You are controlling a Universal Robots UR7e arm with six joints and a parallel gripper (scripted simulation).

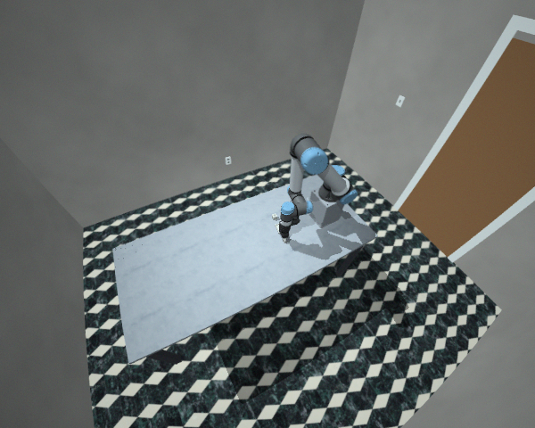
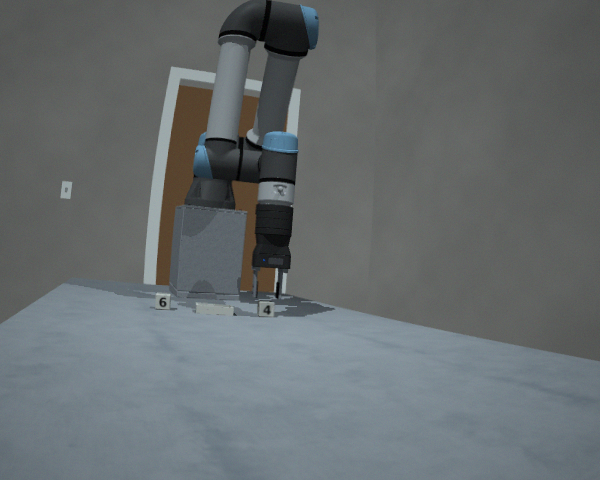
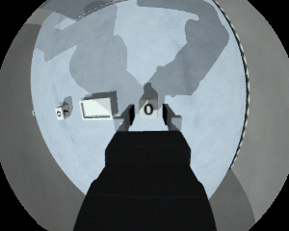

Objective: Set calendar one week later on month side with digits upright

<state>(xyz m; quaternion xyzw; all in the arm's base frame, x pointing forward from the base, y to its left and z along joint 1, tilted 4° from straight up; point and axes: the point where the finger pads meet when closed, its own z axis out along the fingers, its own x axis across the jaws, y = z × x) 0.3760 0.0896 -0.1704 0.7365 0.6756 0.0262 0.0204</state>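
The white calendar tray lies 110 mm to the right of my hand, 50 mm below it and 10 mm behind it.
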